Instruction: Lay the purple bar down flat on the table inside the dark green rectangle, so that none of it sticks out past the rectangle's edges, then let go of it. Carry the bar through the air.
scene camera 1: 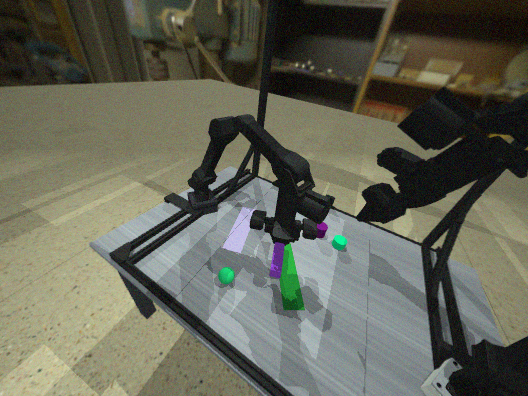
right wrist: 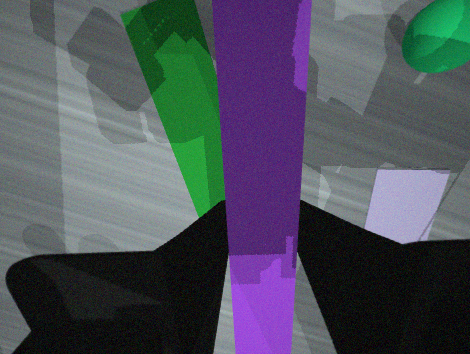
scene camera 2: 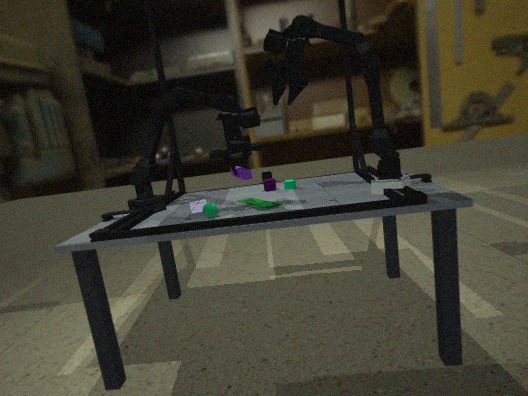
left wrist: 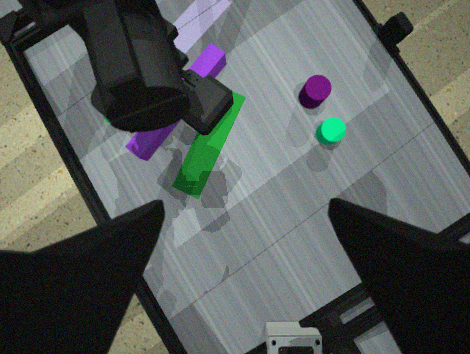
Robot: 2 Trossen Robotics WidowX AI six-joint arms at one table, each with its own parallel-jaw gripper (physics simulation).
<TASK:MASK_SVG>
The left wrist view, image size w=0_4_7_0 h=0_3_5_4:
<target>my left gripper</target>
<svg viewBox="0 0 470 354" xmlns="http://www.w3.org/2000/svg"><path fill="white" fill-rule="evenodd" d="M163 201L153 200L86 231L32 252L0 250L0 354L108 354L157 244L165 219ZM331 198L328 217L336 236L401 353L470 354L470 244L422 229L340 198Z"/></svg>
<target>my right gripper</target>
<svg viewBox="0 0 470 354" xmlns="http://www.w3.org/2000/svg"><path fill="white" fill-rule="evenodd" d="M96 83L91 94L91 103L107 119ZM162 17L163 28L180 75L184 78L182 80L191 104L188 113L182 120L202 136L209 135L234 104L232 90L211 75L202 77L192 69L183 70L189 59L185 53L176 48L173 42L179 33L176 26Z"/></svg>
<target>purple bar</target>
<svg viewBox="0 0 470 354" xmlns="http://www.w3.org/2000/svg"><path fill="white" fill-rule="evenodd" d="M181 119L165 128L148 132L137 132L125 147L139 159L148 161ZM210 43L189 69L192 69L202 77L211 75L216 78L226 66L225 52Z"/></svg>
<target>purple cylinder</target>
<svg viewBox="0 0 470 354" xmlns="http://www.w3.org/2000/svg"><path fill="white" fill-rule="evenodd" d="M325 76L314 75L307 80L298 96L299 102L303 107L315 109L330 95L331 83Z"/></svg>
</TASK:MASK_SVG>
